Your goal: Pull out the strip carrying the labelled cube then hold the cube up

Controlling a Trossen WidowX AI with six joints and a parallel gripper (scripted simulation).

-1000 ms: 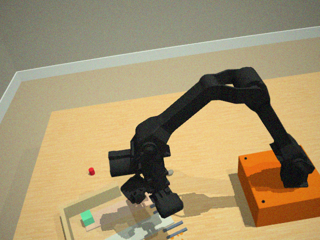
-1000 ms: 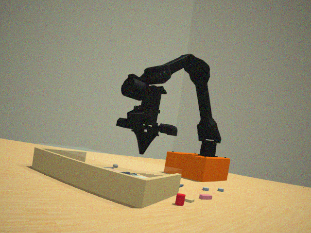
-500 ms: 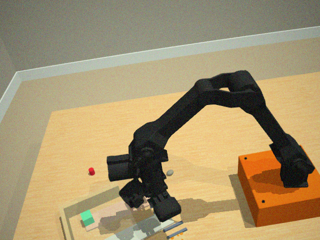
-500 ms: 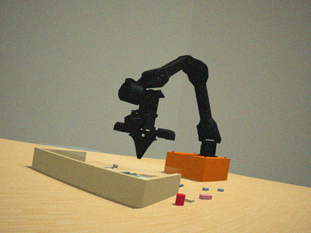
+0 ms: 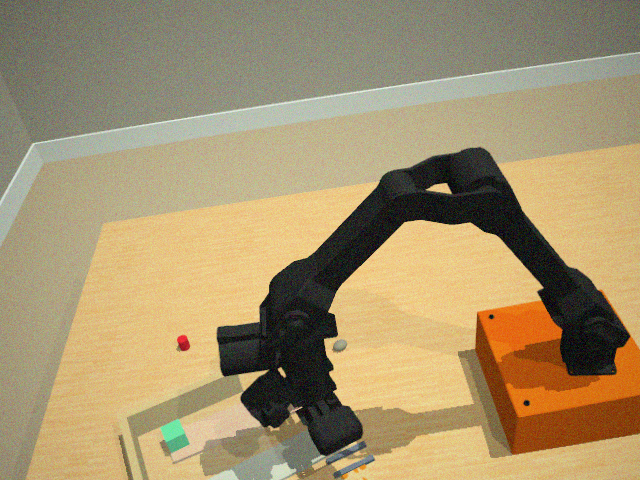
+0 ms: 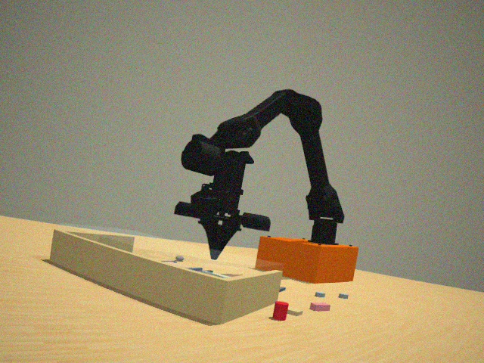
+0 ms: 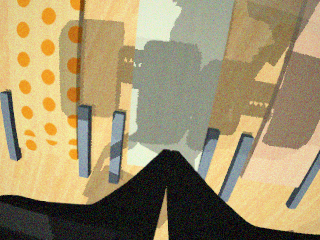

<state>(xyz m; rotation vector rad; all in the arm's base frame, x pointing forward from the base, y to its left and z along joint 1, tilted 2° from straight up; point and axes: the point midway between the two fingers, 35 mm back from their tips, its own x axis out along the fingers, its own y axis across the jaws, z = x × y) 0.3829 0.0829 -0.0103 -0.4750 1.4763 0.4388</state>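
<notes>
My gripper tip is now 70 mm short of the strip, 50 mm to the right of it and 30 mm above it. Also, from my gripper tip: pink block (70 mm behind, 230 mm to the left, 30 mm below); grey pebble (10 mm behind, 180 mm to the right, 30 mm below).
</notes>
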